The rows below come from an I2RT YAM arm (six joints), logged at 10 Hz.
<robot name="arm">
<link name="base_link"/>
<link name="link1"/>
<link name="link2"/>
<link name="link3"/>
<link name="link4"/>
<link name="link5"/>
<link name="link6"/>
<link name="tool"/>
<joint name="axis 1" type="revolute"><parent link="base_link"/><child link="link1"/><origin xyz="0.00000 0.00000 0.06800"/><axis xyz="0 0 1"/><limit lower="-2.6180" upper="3.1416"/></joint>
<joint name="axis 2" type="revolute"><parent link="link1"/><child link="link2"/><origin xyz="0.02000 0.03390 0.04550"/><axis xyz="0 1 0"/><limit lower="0.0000" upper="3.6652"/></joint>
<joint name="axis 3" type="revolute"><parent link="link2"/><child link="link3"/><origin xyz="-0.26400 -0.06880 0.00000"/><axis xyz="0 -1 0"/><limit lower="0.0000" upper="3.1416"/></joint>
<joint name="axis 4" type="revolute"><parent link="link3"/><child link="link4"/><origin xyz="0.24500 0.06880 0.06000"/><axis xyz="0 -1 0"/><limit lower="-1.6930" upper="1.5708"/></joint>
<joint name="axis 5" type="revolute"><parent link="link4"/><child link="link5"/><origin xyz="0.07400 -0.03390 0.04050"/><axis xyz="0 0 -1"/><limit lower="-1.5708" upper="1.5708"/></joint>
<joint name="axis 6" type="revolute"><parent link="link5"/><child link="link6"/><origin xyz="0.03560 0.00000 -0.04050"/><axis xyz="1 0 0"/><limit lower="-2.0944" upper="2.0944"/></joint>
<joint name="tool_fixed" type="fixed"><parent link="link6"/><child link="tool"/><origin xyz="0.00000 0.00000 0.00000" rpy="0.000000 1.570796 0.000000"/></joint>
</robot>
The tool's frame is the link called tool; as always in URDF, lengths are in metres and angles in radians.
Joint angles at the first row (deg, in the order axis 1, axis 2, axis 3, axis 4, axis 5, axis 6):
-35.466 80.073 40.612 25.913 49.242 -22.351
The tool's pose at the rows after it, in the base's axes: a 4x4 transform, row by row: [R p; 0 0 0 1], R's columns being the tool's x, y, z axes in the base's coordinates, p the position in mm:
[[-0.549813 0.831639 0.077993 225.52], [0.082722 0.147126 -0.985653 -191.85], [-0.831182 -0.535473 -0.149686 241.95], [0 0 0 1]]
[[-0.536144 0.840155 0.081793 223.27], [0.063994 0.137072 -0.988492 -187.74], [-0.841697 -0.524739 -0.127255 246.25], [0 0 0 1]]
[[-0.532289 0.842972 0.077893 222.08], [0.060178 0.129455 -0.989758 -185.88], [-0.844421 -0.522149 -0.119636 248.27], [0 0 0 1]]
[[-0.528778 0.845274 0.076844 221.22], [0.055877 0.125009 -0.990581 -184.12], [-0.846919 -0.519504 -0.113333 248.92], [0 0 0 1]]
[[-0.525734 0.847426 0.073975 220.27], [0.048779 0.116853 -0.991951 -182.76], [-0.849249 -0.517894 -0.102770 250.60], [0 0 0 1]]
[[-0.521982 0.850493 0.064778 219.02], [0.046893 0.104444 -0.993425 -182.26], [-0.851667 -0.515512 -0.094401 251.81], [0 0 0 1]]
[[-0.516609 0.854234 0.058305 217.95], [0.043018 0.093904 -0.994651 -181.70], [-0.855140 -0.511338 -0.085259 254.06], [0 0 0 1]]
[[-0.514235 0.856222 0.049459 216.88], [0.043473 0.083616 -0.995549 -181.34], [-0.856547 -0.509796 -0.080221 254.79], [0 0 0 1]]
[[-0.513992 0.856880 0.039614 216.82], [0.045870 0.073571 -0.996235 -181.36], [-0.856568 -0.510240 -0.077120 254.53], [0 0 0 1]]
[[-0.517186 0.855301 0.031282 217.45], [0.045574 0.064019 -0.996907 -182.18], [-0.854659 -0.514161 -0.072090 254.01], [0 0 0 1]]
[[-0.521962 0.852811 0.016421 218.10], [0.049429 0.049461 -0.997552 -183.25], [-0.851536 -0.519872 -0.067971 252.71], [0 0 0 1]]
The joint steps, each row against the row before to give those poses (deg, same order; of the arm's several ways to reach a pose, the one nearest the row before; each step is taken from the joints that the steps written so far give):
0.329 -0.361 -0.238 0.081 0.325 -0.206
0.443 -1.315 -0.756 1.363 0.445 -0.585
0.208 -0.630 -0.225 0.174 0.497 -0.180
0.219 -0.423 -0.372 0.453 0.330 -0.152
0.150 -0.439 -0.284 0.736 0.397 -0.509
-0.013 -0.309 -0.212 0.568 0.575 -0.280
0.006 -0.400 -0.060 0.437 0.439 -0.270
-0.022 -0.236 -0.157 0.308 0.515 -0.148
0.037 0.120 -0.065 0.376 0.618 -0.126
-0.031 0.427 0.006 0.828 0.475 -0.544
-0.044 0.587 -0.016 0.871 0.827 -0.535

